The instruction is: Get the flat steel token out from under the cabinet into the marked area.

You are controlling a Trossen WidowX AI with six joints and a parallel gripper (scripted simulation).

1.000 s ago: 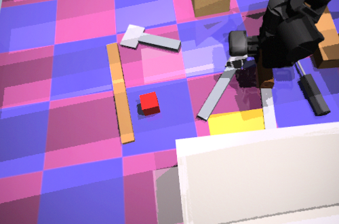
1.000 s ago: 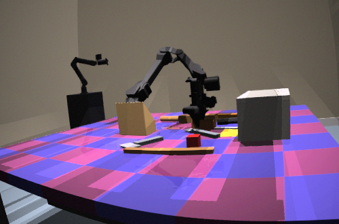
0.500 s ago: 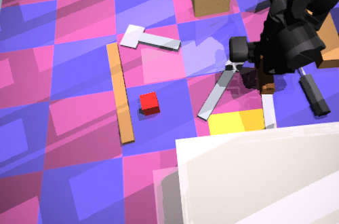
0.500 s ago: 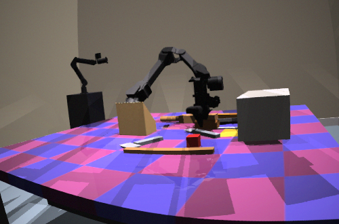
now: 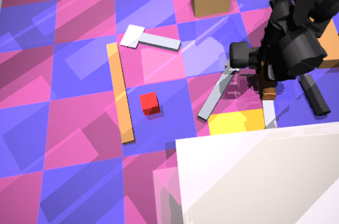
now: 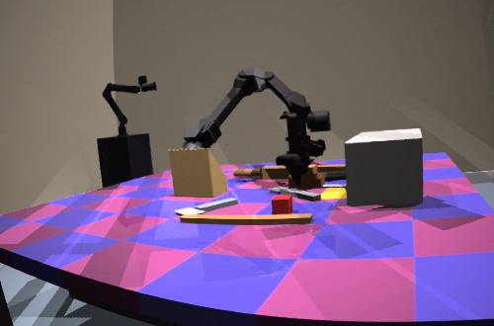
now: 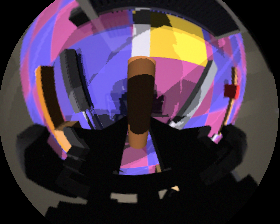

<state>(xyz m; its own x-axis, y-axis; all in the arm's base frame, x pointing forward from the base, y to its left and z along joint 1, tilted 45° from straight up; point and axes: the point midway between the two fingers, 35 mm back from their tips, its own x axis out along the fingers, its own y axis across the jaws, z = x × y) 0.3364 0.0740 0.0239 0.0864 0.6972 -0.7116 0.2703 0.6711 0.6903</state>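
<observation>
The grey paddle-ended bar lies 90 mm to the right of my gripper tip and 20 mm behind it. Also, from my gripper tip: wooden block 190 mm to the left, 150 mm behind, 10 mm above; black screwdriver 80 mm to the left, 50 mm ahead; red cube 300 mm to the right, 10 mm ahead, 10 mm above.
</observation>
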